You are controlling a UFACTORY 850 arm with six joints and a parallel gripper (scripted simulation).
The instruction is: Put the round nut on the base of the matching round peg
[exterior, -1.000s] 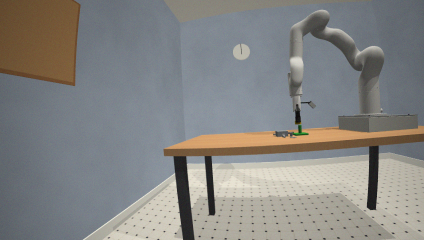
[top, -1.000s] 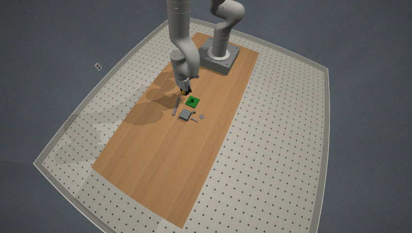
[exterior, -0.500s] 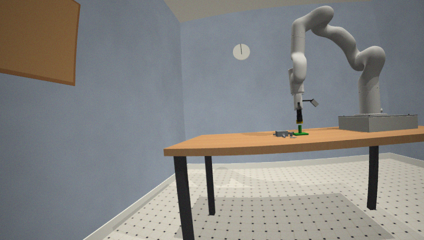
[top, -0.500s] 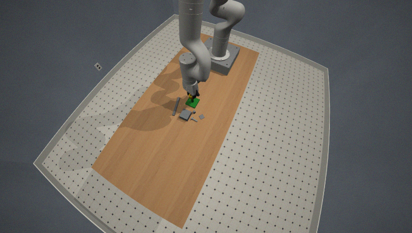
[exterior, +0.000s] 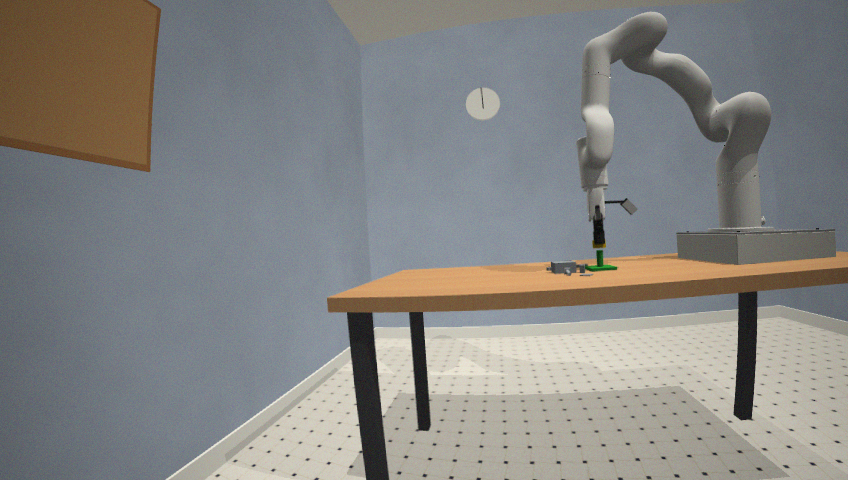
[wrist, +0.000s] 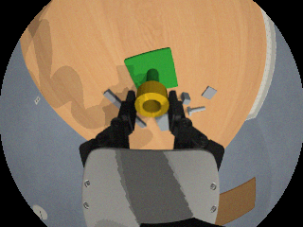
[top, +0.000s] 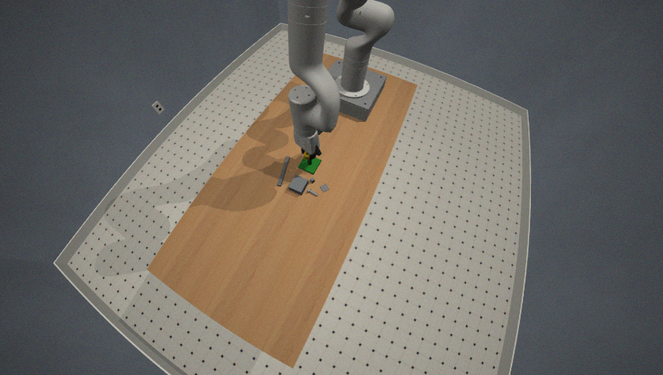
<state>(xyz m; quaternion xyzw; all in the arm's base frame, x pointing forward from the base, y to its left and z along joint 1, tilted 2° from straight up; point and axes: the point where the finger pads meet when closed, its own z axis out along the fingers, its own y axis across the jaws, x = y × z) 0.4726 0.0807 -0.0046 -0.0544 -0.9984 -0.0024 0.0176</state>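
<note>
Right now my hand is 12 cm short of the grey block, 8 cm above it and 3 cm to the right of it. The rest, counted from my hand: long grey bar (10 cm ahead, 9 cm below, 7 cm to the right); small grey bolt (11 cm ahead, 9 cm to the left, 9 cm below); small grey plate (12 cm to the left, 10 cm below, 6 cm ahead).
</note>
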